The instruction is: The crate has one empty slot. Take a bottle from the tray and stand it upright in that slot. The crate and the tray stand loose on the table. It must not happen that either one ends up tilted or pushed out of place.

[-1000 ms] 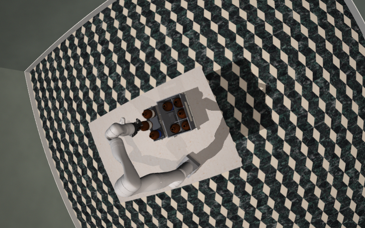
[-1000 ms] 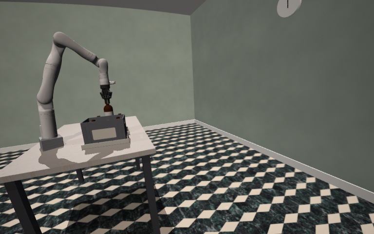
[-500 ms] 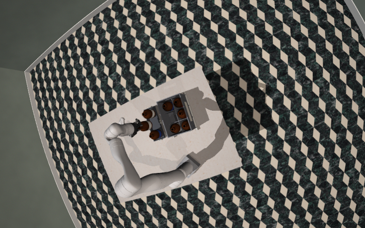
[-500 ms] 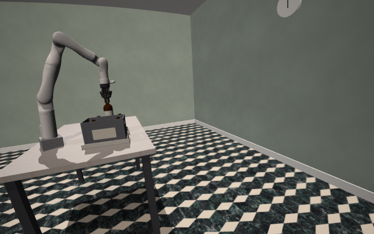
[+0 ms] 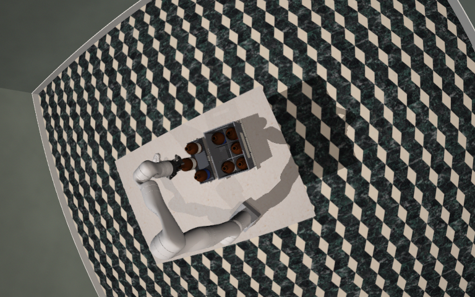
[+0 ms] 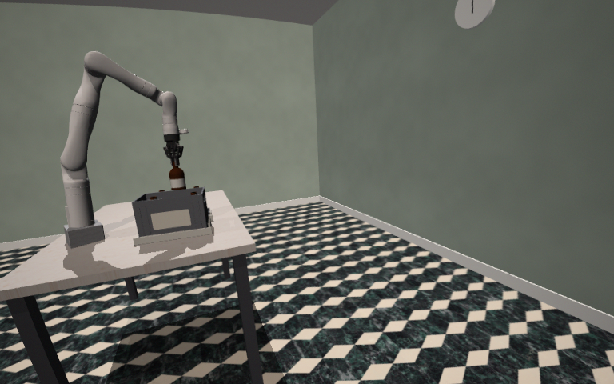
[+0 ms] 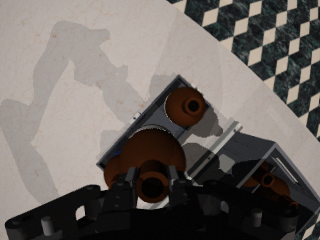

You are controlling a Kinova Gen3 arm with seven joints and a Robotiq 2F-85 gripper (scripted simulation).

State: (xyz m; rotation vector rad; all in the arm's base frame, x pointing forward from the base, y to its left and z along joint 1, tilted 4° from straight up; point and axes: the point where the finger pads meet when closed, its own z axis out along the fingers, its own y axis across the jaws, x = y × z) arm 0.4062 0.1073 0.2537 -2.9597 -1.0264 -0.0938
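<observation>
Right now the brown bottle is 70 mm below my hand. Also, from my hand: grey tray (280 mm below); grey crate (30 mm behind, 220 mm to the right, 210 mm below).
</observation>
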